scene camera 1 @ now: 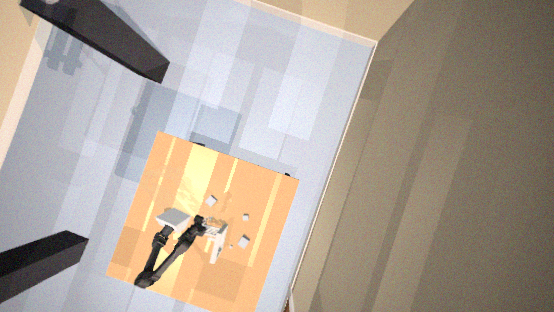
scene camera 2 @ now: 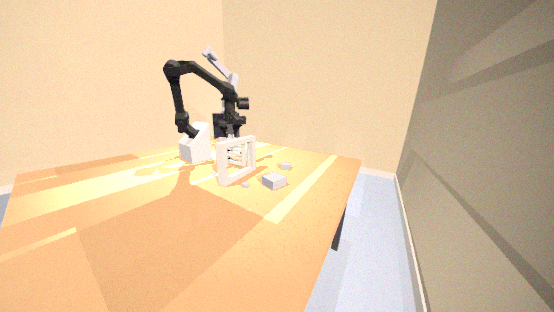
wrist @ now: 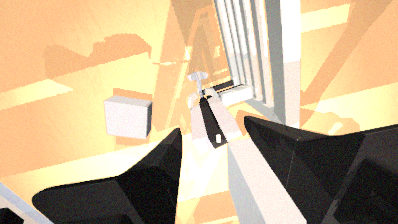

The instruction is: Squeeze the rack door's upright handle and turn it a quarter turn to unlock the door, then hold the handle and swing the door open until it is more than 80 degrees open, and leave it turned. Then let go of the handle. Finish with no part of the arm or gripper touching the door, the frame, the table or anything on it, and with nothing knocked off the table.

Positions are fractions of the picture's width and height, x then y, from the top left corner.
My gripper (wrist: 0.53, 0.56) is open, with nothing in its grasp. Further things: a white rack (scene camera 2: 0.41, 0.58).
